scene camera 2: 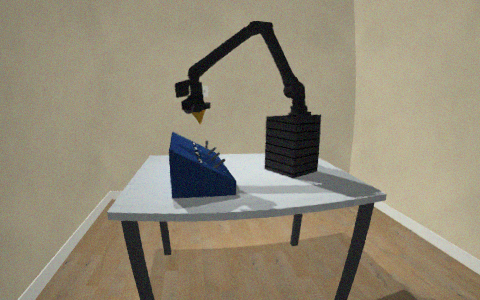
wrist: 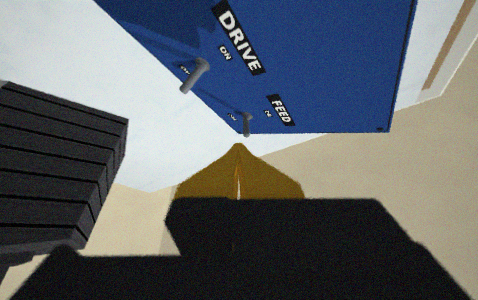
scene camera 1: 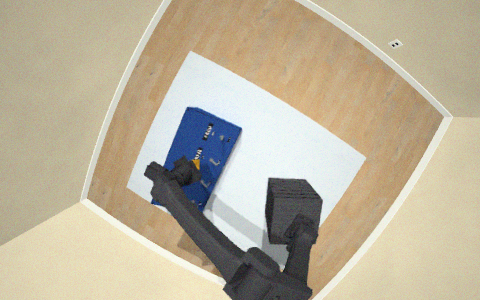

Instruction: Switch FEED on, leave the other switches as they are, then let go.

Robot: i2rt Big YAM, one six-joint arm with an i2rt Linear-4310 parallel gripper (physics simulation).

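Frame: origin at the arm's base, x left, y ahead, z down, level; metres.
Where they show: gripper, fingertip midpoint: [scene camera 2: 200, 123] [wrist: 238, 149] [scene camera 1: 198, 160]; arm's base, link origin: [scene camera 2: 299, 115] [scene camera 1: 298, 228].
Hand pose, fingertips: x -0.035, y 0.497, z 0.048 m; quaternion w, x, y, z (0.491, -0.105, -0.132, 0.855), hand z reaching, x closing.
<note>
Each offset is from my fingertips to the centre of the thing. Level surfaces: height alone.
A blue panel box {dy +0.029, dx +0.083, dz +0.181 m} [scene camera 1: 175, 145] [scene camera 2: 200, 177] [wrist: 340, 60] with a sloping face stands on the table. The FEED lever {dy -0.034, dx -0.103, dz +0.126 m} [scene camera 1: 222, 137] [scene camera 2: 206, 144] [wrist: 246, 126] is at the panel's far end. It stands near vertical, tilted toward its ON side, unlike the other levers. The DRIVE lever {dy -0.057, dx +0.016, dz +0.132 m} [scene camera 1: 215, 161] [wrist: 193, 76] leans toward OFF. The two levers beyond it slant down the slope in scene camera 2; their labels are hidden. My gripper [scene camera 1: 198, 164] [scene camera 2: 201, 123] [wrist: 238, 149] is shut and empty, its yellow tips above the panel and apart from every lever.
A dark ribbed block [scene camera 1: 292, 210] [scene camera 2: 292, 145] [wrist: 50, 160] carries the arm's base at the right of the white table {dz +0.246 m} [scene camera 1: 300, 150] [scene camera 2: 300, 200]. The arm arches from it over to the panel.
</note>
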